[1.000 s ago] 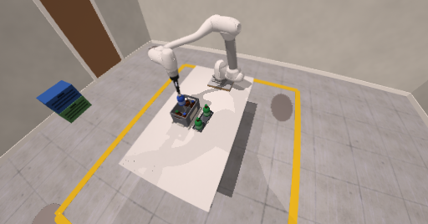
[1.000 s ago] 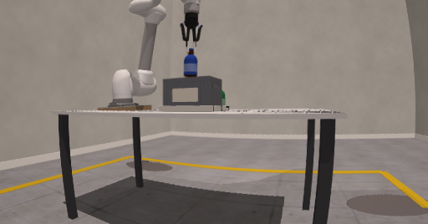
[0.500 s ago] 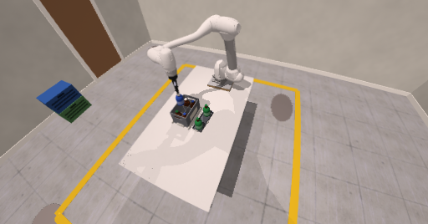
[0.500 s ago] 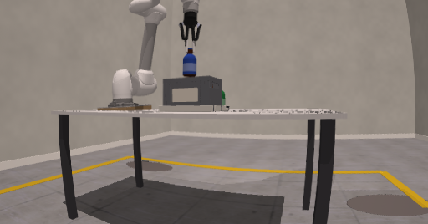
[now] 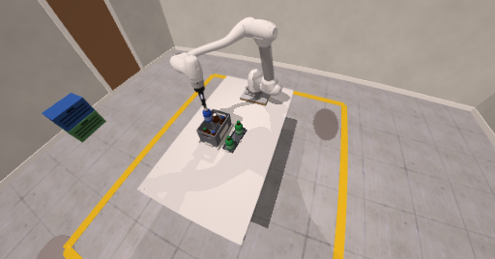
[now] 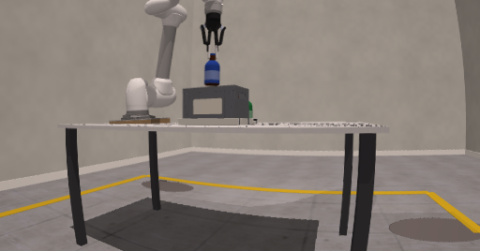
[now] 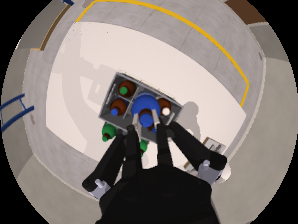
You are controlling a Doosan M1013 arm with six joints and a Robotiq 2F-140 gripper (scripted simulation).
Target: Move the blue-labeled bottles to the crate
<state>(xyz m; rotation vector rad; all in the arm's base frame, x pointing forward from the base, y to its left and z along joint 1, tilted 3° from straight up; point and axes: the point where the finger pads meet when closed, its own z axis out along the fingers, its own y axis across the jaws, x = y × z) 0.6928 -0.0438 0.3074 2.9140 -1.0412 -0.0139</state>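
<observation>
Now: hand 90 mm above the blue-labeled bottle. The rest, counted from my hand: grey crate 270 mm below, 40 mm to the left, 10 mm behind; tray 340 mm below, 230 mm to the left, 50 mm behind; green bottle 270 mm below, 240 mm to the left, 40 mm ahead.
</observation>
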